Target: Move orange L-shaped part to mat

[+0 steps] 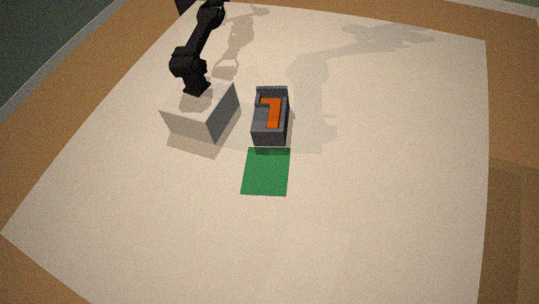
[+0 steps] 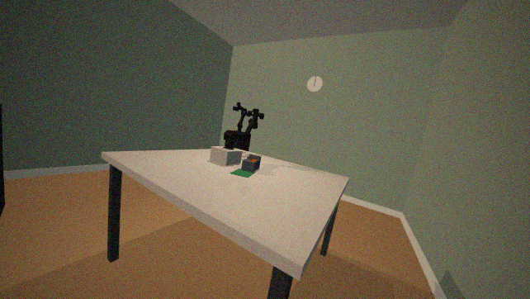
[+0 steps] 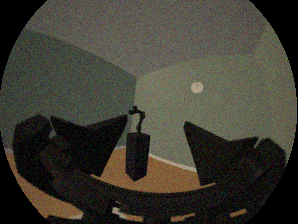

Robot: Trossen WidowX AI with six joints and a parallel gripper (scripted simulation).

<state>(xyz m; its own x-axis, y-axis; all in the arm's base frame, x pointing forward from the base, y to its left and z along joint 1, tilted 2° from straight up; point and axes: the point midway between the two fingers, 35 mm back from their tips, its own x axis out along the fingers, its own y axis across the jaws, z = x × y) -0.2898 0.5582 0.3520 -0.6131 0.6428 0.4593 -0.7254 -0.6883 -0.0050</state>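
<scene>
Right now the orange L-shaped part is 550 mm to the right of my gripper tip, 530 mm ahead of it and 420 mm below it. From my gripper tip the other things lie so: green mat (700 mm to the right, 590 mm ahead, 480 mm below).
</scene>
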